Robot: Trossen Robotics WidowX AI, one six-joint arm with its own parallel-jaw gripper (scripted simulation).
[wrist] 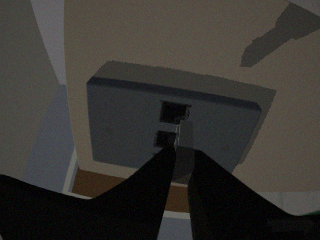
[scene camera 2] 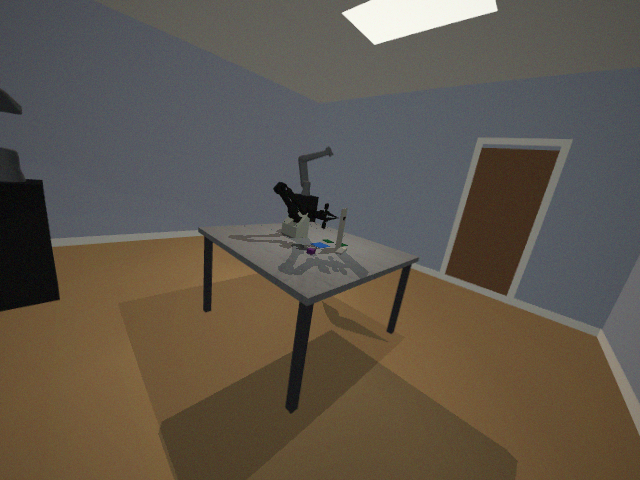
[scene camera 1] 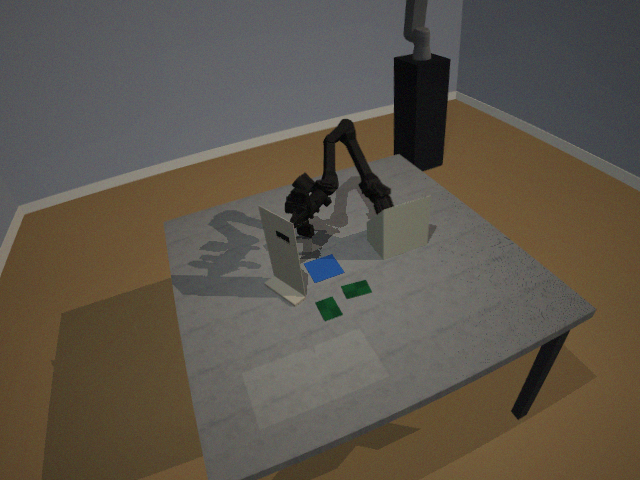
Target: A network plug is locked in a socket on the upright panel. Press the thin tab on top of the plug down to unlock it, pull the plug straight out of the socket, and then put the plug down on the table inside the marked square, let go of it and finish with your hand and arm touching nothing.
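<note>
In the pictures I can see my gripper, and an upright panel as well. The wrist view, too, shows my gripper.
</note>
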